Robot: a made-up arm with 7 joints. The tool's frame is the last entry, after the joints.
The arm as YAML. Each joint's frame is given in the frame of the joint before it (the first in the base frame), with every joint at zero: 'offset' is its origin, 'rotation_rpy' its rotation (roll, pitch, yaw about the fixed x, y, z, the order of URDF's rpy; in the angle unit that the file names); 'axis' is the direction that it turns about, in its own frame. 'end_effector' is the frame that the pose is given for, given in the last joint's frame.
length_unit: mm
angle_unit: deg
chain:
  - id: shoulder
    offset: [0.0, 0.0, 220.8]
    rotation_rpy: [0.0, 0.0, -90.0]
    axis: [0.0, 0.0, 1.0]
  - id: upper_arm
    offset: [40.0, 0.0, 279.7]
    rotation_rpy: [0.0, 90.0, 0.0]
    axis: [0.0, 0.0, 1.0]
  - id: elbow
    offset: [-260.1, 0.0, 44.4]
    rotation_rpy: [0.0, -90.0, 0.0]
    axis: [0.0, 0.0, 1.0]
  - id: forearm
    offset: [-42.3, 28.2, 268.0]
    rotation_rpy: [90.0, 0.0, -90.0]
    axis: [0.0, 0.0, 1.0]
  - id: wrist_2
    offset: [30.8, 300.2, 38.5]
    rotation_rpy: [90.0, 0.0, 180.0]
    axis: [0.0, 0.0, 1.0]
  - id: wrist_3
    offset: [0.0, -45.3, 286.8]
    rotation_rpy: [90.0, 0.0, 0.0]
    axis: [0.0, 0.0, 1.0]
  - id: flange
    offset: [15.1, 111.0, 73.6]
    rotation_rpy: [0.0, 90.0, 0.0]
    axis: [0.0, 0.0, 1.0]
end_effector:
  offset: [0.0, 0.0, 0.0]
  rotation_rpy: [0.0, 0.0, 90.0]
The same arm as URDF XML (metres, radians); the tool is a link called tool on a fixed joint. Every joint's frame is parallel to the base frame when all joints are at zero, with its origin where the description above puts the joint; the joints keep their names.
<robot name="arm">
  <link name="base_link"/>
  <link name="link1"/>
  <link name="link2"/>
  <link name="link3"/>
  <link name="link4"/>
  <link name="link5"/>
  <link name="link6"/>
  <link name="link7"/>
  <link name="tool"/>
  <joint name="shoulder" type="continuous">
    <parent link="base_link"/>
    <child link="link1"/>
    <origin xyz="0.0000 0.0000 0.2208"/>
    <axis xyz="0 0 1"/>
  </joint>
  <joint name="upper_arm" type="continuous">
    <parent link="link1"/>
    <child link="link2"/>
    <origin xyz="0.0000 -0.0400 0.2797"/>
    <axis xyz="0 -1 0"/>
  </joint>
  <joint name="elbow" type="continuous">
    <parent link="link2"/>
    <child link="link3"/>
    <origin xyz="0.0000 -0.0444 0.2601"/>
    <axis xyz="0 0 1"/>
  </joint>
  <joint name="forearm" type="continuous">
    <parent link="link3"/>
    <child link="link4"/>
    <origin xyz="0.0282 0.0423 0.2680"/>
    <axis xyz="0 1 0"/>
  </joint>
  <joint name="wrist_2" type="continuous">
    <parent link="link4"/>
    <child link="link5"/>
    <origin xyz="-0.0308 0.0385 0.3002"/>
    <axis xyz="0 0 1"/>
  </joint>
  <joint name="wrist_3" type="continuous">
    <parent link="link5"/>
    <child link="link6"/>
    <origin xyz="0.0000 -0.0453 0.2868"/>
    <axis xyz="0 -1 0"/>
  </joint>
  <joint name="flange" type="continuous">
    <parent link="link6"/>
    <child link="link7"/>
    <origin xyz="0.0151 -0.0736 0.1110"/>
    <axis xyz="1 0 0"/>
  </joint>
  <joint name="tool_joint" type="fixed">
    <parent link="link7"/>
    <child link="tool"/>
    <origin xyz="0.0000 0.0000 0.0000" rpy="3.1416 -1.5708 0.0000"/>
  </joint>
</robot>

